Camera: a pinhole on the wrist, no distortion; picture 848 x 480 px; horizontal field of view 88.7 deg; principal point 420.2 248.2 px. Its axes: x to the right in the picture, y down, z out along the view. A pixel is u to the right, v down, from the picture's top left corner.
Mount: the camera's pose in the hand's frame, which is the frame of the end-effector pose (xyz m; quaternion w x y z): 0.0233 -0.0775 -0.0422 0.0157 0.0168 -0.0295 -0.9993
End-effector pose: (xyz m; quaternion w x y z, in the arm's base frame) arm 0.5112 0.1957 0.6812 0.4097 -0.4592 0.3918 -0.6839
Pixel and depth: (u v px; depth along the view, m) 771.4 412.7 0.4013
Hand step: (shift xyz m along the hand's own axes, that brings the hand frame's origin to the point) -0.3105 -0.2164 0.3566
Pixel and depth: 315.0 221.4 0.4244
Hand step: 0.1107 -0.0232 0.3830
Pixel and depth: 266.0 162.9 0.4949
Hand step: 0.1790 0.0542 0.4515
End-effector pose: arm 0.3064 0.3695 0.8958 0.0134 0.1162 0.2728 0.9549
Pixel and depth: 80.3 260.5 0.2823
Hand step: 0.2348 -0.0618 0.2471
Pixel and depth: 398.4 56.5 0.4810
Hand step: 0.0244 0.1635 0.4258
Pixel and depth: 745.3 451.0 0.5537
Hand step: -0.4025 -0.3169 0.5121
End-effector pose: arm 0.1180 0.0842 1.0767 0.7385 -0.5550 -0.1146 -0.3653
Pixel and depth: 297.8 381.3 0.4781
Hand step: 0.1460 -0.1916 0.4479
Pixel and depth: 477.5 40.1 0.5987
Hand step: -0.0851 0.2415 0.5355
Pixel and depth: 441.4 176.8 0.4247
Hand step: -0.0142 0.0164 0.3767
